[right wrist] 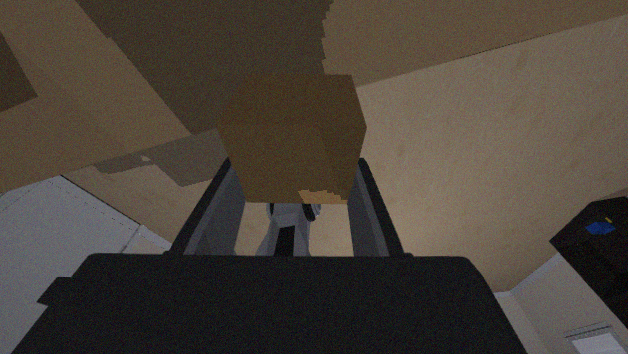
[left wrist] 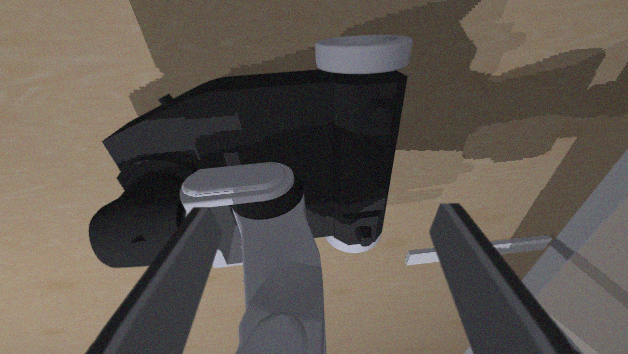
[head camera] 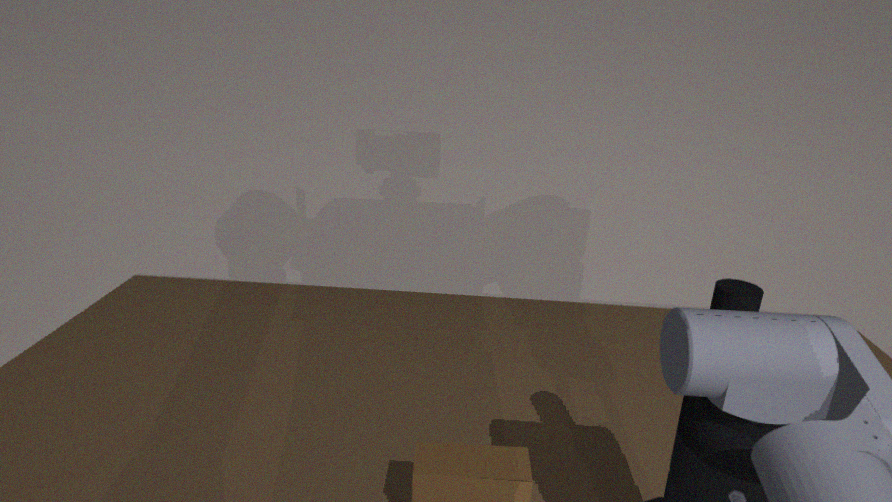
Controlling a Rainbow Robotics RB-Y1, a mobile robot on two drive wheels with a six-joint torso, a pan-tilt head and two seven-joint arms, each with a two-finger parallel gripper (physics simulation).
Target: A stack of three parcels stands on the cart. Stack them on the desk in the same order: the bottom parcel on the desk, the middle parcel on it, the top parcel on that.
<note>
I see my left gripper (left wrist: 322, 219), my right gripper (right wrist: 297, 169) and a wooden desk (head camera: 164, 382).
The wooden desk shows as well in the right wrist view (right wrist: 108, 85).
</note>
